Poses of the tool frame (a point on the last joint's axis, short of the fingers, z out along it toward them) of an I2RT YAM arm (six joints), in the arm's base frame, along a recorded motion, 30 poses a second.
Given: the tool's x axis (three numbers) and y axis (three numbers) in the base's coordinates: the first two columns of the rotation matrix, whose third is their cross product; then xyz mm.
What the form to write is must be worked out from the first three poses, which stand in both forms.
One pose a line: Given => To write
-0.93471 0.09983 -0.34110 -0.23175 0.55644 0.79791 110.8 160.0 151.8 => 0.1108 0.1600 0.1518 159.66 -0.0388 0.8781 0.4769
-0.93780 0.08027 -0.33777 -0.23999 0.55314 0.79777 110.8 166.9 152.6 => 0.1108 0.1669 0.1526 160.40 -0.0469 0.8774 0.4774
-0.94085 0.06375 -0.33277 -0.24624 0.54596 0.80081 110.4 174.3 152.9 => 0.1104 0.1743 0.1529 161.16 -0.0535 0.8756 0.4800
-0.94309 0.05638 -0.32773 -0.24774 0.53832 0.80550 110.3 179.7 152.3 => 0.1103 0.1797 0.1523 161.67 -0.0562 0.8736 0.4834
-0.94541 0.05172 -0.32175 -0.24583 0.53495 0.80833 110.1 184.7 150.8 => 0.1101 0.1847 0.1508 162.13 -0.0570 0.8728 0.4848
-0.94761 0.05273 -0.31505 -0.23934 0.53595 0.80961 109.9 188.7 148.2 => 0.1099 0.1887 0.1482 162.45 -0.0547 0.8732 0.4843
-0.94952 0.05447 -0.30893 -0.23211 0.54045 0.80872 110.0 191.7 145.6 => 0.1100 0.1917 0.1456 162.71 -0.0520 0.8746 0.4821
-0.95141 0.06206 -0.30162 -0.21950 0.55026 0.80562 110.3 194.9 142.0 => 0.1103 0.1949 0.1420 162.85 -0.0459 0.8775 0.4774
